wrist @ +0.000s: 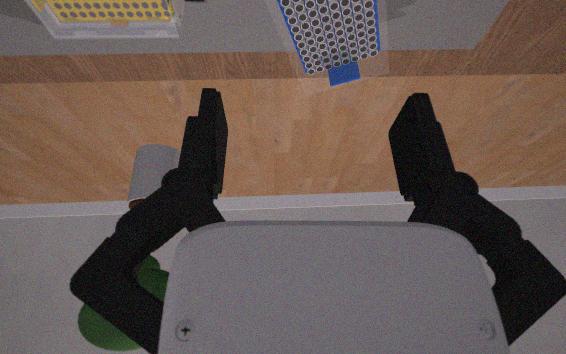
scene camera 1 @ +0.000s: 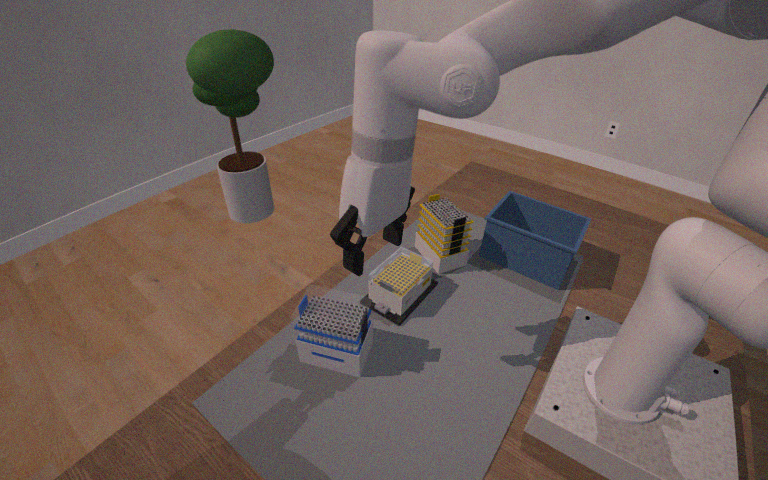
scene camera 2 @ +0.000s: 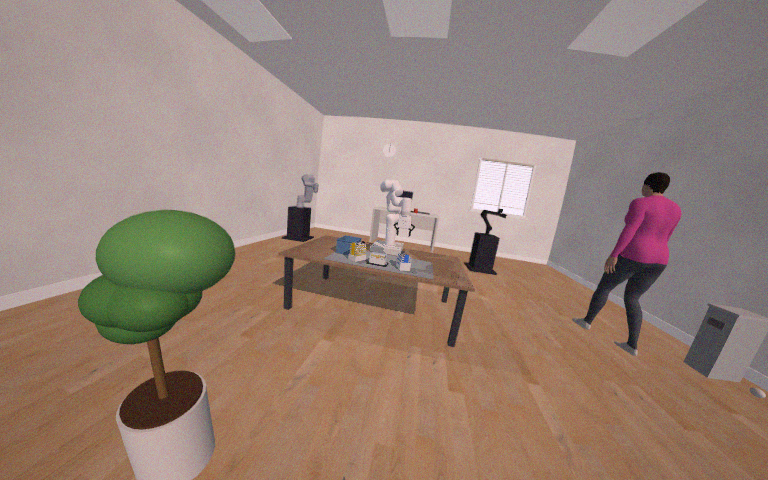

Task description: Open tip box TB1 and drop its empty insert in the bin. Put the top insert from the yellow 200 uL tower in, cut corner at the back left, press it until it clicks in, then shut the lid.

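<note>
Tip box TB1 is a white box on a dark holder. A yellow insert shows in its top, through a clear lid that looks closed. The yellow 200 uL tower, a stack of several inserts with grey-white tips, stands upright beyond the box in scene camera 1. The blue bin stands to its right. My gripper is open and empty, raised above the far-left side of the box and touching nothing.
A blue tower stands near the tip box, on the grey mat. The arm's base plate is at the right. A potted plant stands on the floor. A person in pink stands away from the table.
</note>
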